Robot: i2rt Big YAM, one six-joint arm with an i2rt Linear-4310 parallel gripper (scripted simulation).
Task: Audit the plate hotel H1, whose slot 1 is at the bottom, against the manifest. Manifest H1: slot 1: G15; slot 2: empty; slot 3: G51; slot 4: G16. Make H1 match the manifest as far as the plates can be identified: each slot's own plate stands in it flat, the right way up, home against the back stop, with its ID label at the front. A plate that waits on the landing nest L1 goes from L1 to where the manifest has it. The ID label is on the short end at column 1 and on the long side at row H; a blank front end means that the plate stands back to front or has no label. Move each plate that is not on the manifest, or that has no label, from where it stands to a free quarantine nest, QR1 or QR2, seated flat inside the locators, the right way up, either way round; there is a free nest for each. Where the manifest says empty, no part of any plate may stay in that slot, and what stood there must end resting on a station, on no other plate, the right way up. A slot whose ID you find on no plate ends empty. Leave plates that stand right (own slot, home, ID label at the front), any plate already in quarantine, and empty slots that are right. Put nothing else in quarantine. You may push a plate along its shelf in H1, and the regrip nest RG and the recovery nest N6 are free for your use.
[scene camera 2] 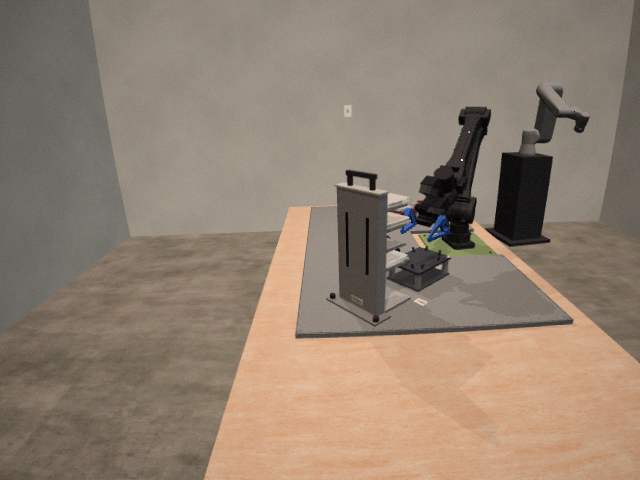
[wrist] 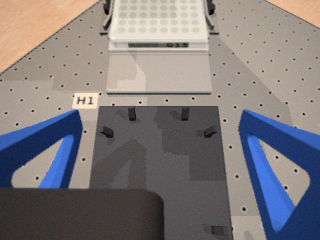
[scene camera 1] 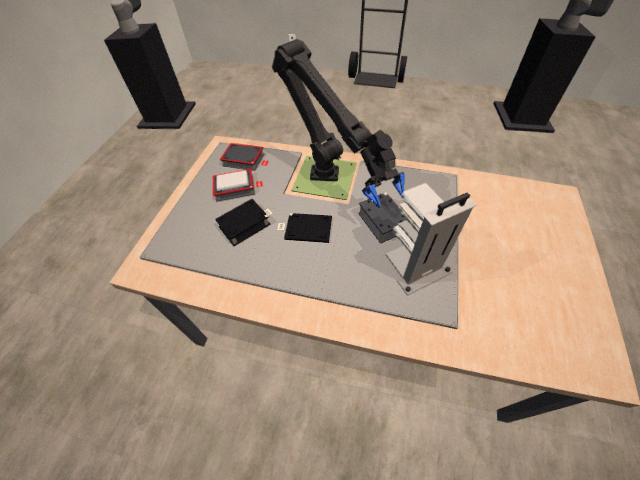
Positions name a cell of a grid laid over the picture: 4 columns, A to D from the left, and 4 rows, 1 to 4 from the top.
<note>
I see my gripper (scene camera 2: C2).
My gripper shows as well in the wrist view (wrist: C2).
</note>
